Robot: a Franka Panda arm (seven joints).
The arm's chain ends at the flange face. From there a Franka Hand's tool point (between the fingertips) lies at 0.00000 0.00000 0.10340 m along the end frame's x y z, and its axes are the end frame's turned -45 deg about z.
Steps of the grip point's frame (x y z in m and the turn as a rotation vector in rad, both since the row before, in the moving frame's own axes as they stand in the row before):
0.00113 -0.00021 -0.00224 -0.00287 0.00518 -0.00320
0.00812 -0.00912 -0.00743 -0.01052 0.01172 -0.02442
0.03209 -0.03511 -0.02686 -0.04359 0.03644 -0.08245
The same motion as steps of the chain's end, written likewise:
0.00006 -0.00078 -0.00224 0.00163 0.00569 -0.00320
-0.00233 -0.01208 -0.00742 0.00085 0.01573 -0.02442
-0.00800 -0.04780 -0.02669 -0.00506 0.05659 -0.08245

